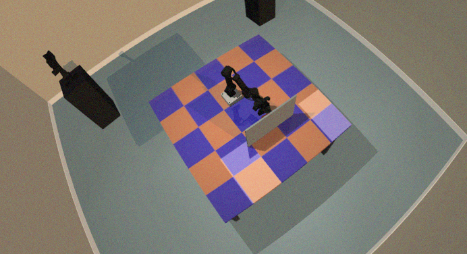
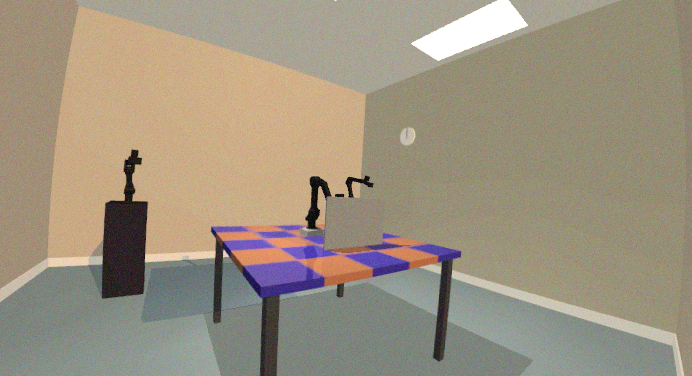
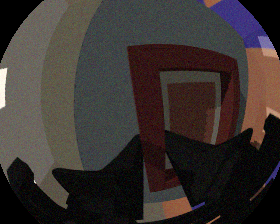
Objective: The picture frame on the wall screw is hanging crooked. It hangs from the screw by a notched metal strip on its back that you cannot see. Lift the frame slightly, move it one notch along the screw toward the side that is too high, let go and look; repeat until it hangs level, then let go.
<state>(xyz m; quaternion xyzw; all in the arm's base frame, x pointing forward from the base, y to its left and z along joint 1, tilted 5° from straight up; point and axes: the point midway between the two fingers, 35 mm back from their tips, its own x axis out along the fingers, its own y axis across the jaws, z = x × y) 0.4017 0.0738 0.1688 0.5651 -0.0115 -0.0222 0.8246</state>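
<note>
My gripper tip is now 5 cm above the picture frame and 1 cm to the left of it. Round my gripper tip: grey wall panel 7 cm below, 2 cm ahead, 1 cm to the right.
</note>
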